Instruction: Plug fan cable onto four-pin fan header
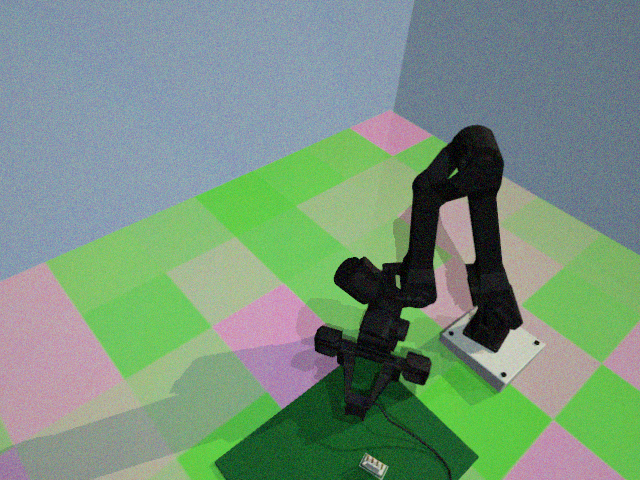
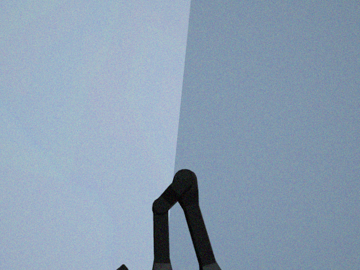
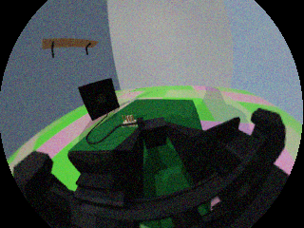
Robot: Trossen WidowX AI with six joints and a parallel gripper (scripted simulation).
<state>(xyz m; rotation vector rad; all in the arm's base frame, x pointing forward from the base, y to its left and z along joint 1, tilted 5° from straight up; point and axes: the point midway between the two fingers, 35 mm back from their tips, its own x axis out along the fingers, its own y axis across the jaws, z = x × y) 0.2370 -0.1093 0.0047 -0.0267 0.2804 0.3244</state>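
Now: the black plug 1 cm below my gripper tip. From my gripper tip the other things lie so: black fan (11 cm ahead, 20 cm to the left, 2 cm above); then header (5 cm ahead, 7 cm to the left, 3 cm below); then dark green board (6 cm ahead, 3 cm to the left, 5 cm below).
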